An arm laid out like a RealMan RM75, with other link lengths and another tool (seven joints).
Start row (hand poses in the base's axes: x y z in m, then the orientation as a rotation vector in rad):
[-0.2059 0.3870 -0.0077 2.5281 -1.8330 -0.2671]
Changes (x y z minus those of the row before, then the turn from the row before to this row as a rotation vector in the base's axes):
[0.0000 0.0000 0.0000 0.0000 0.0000 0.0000]
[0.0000 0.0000 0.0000 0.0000 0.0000 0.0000]
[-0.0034 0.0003 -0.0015 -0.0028 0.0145 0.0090]
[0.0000 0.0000 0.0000 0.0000 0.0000 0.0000]
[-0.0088 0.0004 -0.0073 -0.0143 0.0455 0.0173]
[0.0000 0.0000 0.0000 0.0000 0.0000 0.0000]
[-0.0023 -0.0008 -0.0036 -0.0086 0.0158 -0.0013]
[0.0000 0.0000 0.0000 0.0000 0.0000 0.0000]
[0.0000 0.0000 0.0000 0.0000 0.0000 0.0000]
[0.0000 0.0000 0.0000 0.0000 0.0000 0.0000]
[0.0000 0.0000 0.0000 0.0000 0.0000 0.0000]
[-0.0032 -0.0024 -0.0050 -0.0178 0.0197 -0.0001]
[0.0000 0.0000 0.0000 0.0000 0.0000 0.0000]
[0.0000 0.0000 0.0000 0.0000 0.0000 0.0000]
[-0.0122 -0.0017 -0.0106 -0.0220 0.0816 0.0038]
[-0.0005 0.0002 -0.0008 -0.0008 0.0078 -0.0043]
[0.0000 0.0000 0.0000 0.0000 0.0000 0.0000]
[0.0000 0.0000 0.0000 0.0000 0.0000 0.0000]
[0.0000 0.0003 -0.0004 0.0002 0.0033 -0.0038]
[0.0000 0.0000 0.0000 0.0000 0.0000 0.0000]
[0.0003 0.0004 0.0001 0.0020 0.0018 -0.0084]
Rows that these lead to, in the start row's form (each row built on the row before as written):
[-0.2059 0.3870 -0.0077 2.5281 -1.8330 -0.2671]
[-0.2059 0.3870 -0.0077 2.5281 -1.8330 -0.2671]
[-0.2093 0.3873 -0.0092 2.5251 -1.8152 -0.2818]
[-0.2093 0.3873 -0.0092 2.5251 -1.8152 -0.2818]
[-0.2181 0.3877 -0.0165 2.5022 -1.7721 -0.3219]
[-0.2181 0.3877 -0.0165 2.5022 -1.7721 -0.3219]
[-0.2204 0.3869 -0.0201 2.4858 -1.7656 -0.3325]
[-0.2204 0.3869 -0.0201 2.4858 -1.7656 -0.3325]
[-0.2204 0.3869 -0.0201 2.4858 -1.7656 -0.3325]
[-0.2204 0.3869 -0.0201 2.4858 -1.7656 -0.3325]
[-0.2204 0.3869 -0.0201 2.4858 -1.7656 -0.3325]
[-0.2236 0.3845 -0.0251 2.4618 -1.7535 -0.3386]
[-0.2236 0.3845 -0.0251 2.4618 -1.7535 -0.3386]
[-0.2236 0.3845 -0.0251 2.4618 -1.7535 -0.3386]
[-0.2358 0.3828 -0.0357 2.4001 -1.7110 -0.4110]
[-0.2363 0.3830 -0.0365 2.3915 -1.7131 -0.4196]
[-0.2363 0.3830 -0.0365 2.3915 -1.7131 -0.4196]
[-0.2363 0.3830 -0.0365 2.3915 -1.7131 -0.4196]
[-0.2363 0.3833 -0.0369 2.3867 -1.7166 -0.4240]
[-0.2363 0.3833 -0.0369 2.3867 -1.7166 -0.4240]
[-0.2360 0.3837 -0.0368 2.3806 -1.7269 -0.4292]

